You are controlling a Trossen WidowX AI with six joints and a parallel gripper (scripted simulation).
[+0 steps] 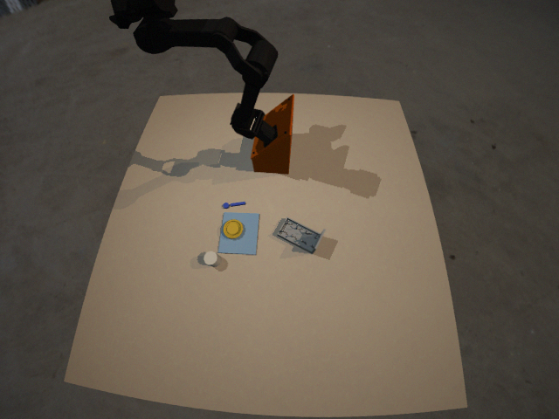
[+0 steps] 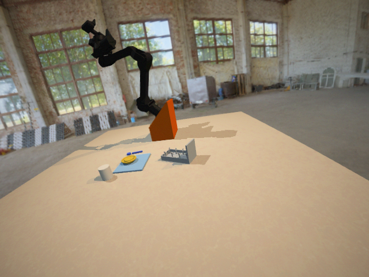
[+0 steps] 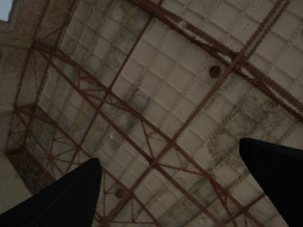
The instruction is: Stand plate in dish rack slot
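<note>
Right now the yellow plate is 71 cm below my gripper tip, 37 cm ahead of it and 10 cm to the left of it. Round my gripper tip: white cup 71 cm below, 48 cm ahead, 3 cm to the left; blue spoon 73 cm below, 28 cm ahead, 9 cm to the left; grey dish rack 71 cm below, 41 cm ahead, 32 cm to the left.
</note>
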